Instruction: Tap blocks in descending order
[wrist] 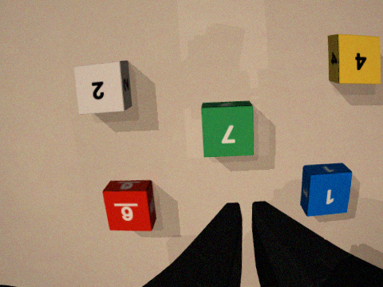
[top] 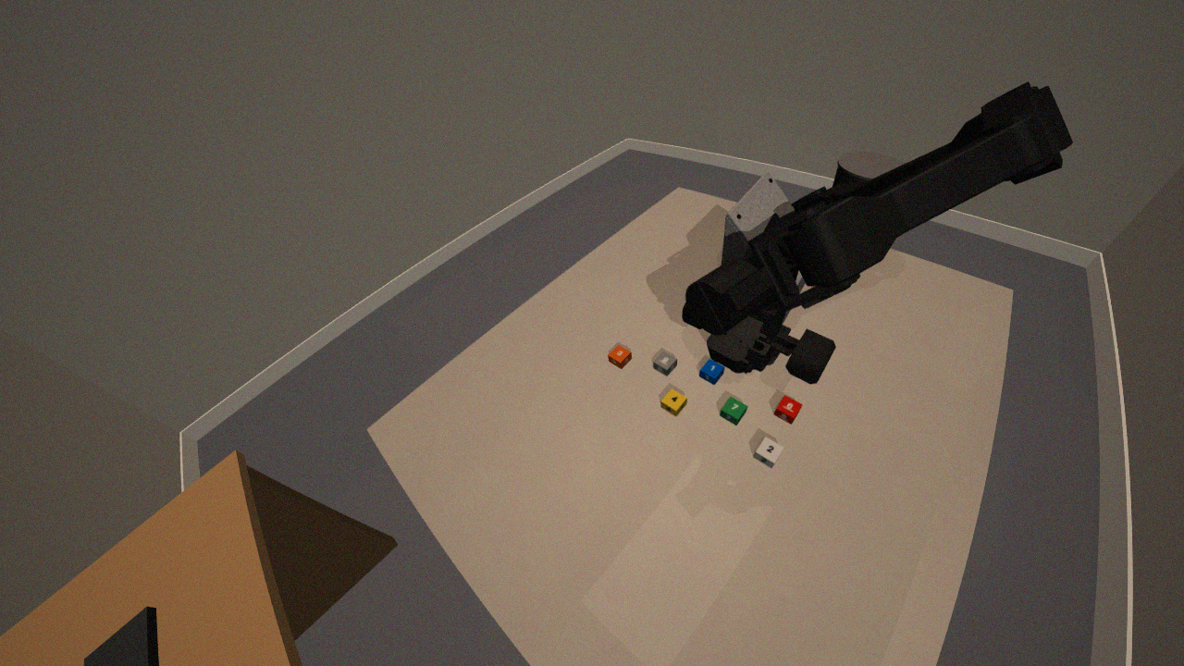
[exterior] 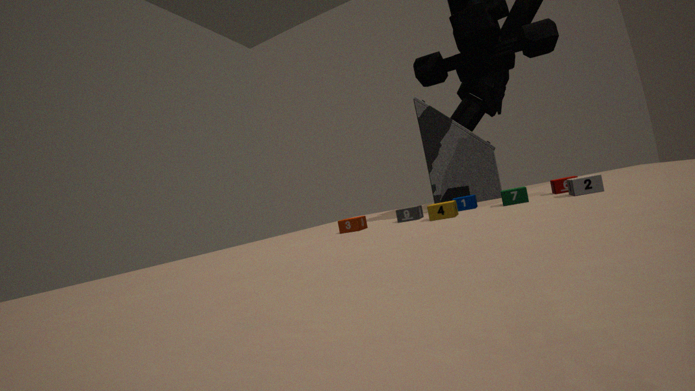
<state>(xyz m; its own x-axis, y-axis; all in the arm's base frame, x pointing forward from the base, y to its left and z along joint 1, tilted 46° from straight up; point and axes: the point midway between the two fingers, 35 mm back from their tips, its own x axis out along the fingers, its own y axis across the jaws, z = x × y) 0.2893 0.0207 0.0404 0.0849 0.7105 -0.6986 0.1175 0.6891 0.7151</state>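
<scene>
My gripper tip is now 11 cm above the green 7 block. Also, from my gripper tip: red block: 11 cm below, 8 cm to the left, 4 cm behind; white 2 block: 11 cm below, 8 cm to the left, 4 cm ahead; blue 1 block: 11 cm below, 6 cm to the right, 5 cm behind.
</scene>
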